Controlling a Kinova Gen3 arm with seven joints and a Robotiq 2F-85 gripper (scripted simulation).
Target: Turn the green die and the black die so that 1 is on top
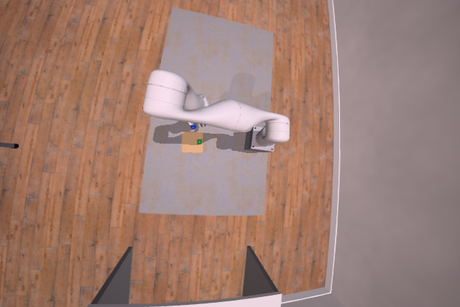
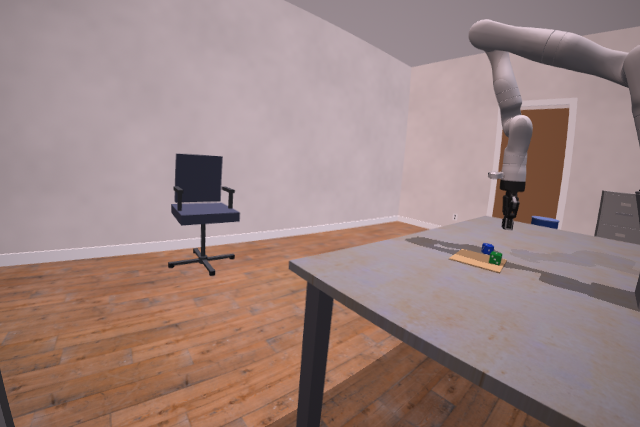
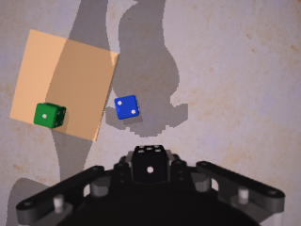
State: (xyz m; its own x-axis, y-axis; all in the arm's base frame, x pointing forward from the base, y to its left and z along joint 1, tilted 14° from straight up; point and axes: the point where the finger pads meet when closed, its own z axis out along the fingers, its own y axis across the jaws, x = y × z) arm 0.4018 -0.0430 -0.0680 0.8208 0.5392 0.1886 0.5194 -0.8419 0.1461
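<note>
My gripper is now 150 mm to the right of the tan mat, 100 mm above it and 10 mm short of it. The rest, counted from my hand: black die right at my hand; blue die 90 mm below, 50 mm to the left, 30 mm ahead; green die 140 mm to the left, 90 mm below, 40 mm behind.
</note>
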